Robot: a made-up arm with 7 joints.
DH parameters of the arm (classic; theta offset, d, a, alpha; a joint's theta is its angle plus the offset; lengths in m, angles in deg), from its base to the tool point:
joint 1: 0 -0.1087 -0.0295 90
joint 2: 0 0.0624 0.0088 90
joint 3: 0 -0.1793 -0.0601 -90
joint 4: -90 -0.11 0.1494 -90
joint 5: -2.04 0 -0.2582 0
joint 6: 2.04 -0.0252 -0.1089 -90
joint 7: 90 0.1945 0.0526 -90
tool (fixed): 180 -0.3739 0 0
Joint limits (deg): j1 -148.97..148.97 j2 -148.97..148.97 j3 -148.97..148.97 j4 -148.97..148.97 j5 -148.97..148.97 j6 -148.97..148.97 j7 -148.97..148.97
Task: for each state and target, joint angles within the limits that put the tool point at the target. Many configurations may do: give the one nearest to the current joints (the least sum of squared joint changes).
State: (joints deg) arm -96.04 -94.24 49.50 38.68 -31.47 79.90 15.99
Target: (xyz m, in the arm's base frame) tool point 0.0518 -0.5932 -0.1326
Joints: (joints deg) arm -129.58 -82.05 45.04 17.60 -9.64 105.38 8.70
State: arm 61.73 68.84 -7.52 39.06 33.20 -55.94 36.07
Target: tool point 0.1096 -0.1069 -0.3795
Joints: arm 64.09 66.22 -27.61 25.03 31.22 -69.44 40.32
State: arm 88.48 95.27 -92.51 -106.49 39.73 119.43 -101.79
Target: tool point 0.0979 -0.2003 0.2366
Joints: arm 69.51 133.12 -104.94 -106.97 37.56 117.81 -108.63
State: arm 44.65 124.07 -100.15 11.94 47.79 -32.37 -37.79
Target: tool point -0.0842 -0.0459 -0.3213
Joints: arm 50.04 107.87 -99.36 15.14 54.12 -28.99 -38.46
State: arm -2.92 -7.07 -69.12 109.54 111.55 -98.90 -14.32
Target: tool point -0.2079 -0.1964 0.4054
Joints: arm 18.93 10.26 -81.43 146.53 115.31 -82.36 -47.85
